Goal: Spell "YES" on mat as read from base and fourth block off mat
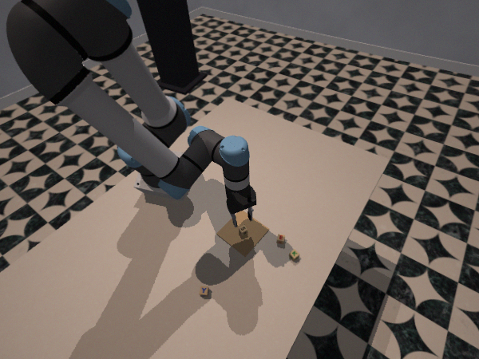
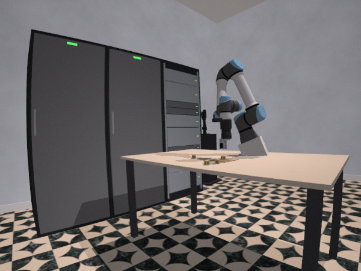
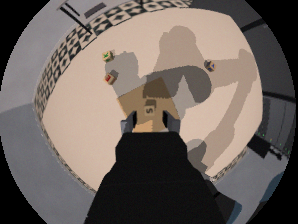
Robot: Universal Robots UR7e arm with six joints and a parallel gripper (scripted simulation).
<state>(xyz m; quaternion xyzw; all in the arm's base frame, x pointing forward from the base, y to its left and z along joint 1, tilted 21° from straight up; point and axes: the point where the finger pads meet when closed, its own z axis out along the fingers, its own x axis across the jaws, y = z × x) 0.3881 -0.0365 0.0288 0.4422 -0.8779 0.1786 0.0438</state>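
Right now the S block is 80 mm below my hand. Round my hand: mat 90 mm below.
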